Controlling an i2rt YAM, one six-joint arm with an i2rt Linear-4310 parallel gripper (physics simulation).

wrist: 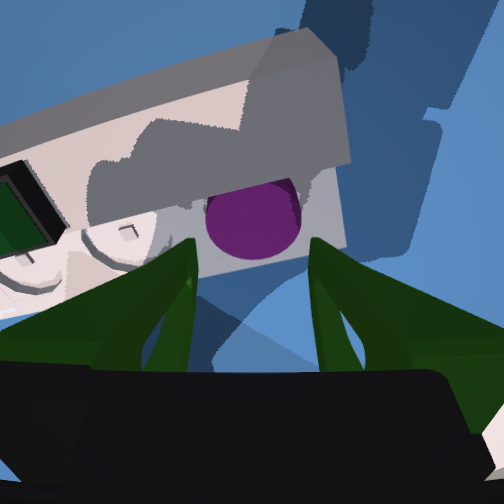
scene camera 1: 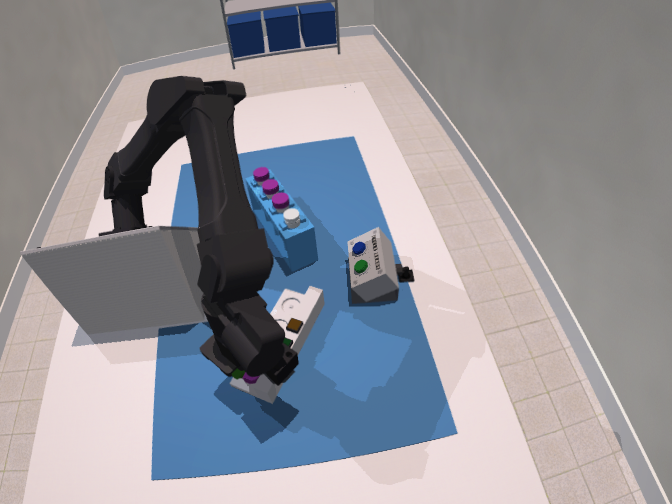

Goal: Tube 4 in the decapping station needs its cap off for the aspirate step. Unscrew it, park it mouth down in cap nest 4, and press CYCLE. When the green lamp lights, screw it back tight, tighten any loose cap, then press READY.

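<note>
The blue decapping station (scene camera 1: pixel 282 222) holds three tubes with magenta caps (scene camera 1: pixel 270 187) and a fourth, nearest tube with a bare white top (scene camera 1: pixel 291 218). A purple cap (wrist: pixel 252 220) sits in the end nest of the white cap-nest block (scene camera 1: pixel 287 330), also visible in the scene view (scene camera 1: pixel 250 377). My gripper (wrist: pixel 252 244) hangs just above that end of the block, its green fingers spread open on either side of the cap and not touching it. The arm hides most of the nest block in the scene view (scene camera 1: pixel 244 375).
A grey button box (scene camera 1: pixel 371 268) with a blue button (scene camera 1: pixel 358 247) and a green button (scene camera 1: pixel 360 266) stands right of the station. The nest block carries a brown square (scene camera 1: pixel 294 324) and a dark green square lamp (wrist: pixel 15 220). A grey upright panel (scene camera 1: pixel 113 282) stands left.
</note>
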